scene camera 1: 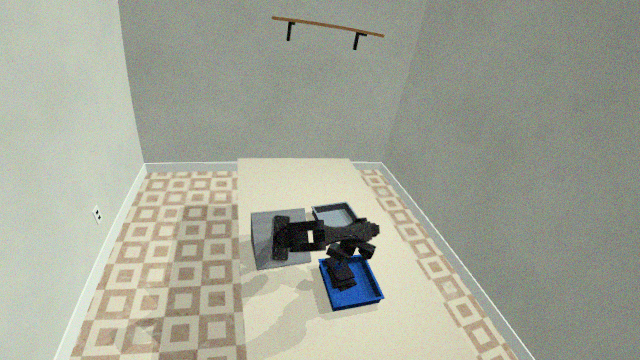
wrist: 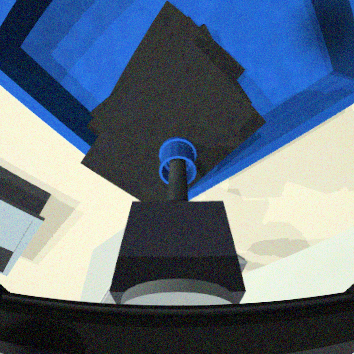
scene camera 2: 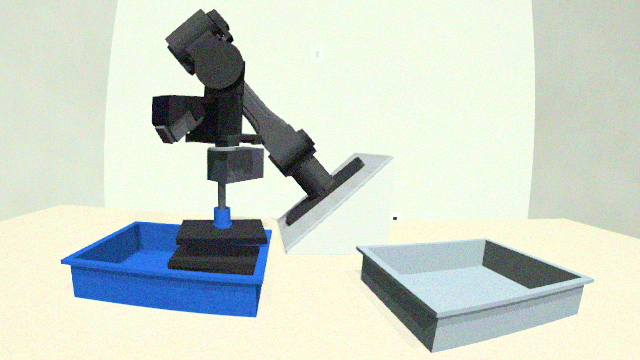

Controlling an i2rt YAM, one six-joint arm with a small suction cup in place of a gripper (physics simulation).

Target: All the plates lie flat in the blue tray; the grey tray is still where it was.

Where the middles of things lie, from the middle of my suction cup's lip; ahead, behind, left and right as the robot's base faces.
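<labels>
The grey tray (scene camera 2: 461,292) is 34 cm to the left of my suction cup, 10 cm ahead of it and 5 cm below it. As for the blue tray (scene camera 2: 129,266), I can see my suction cup 5 cm above it, 5 cm short of it and 5 cm to the left of it.
</labels>
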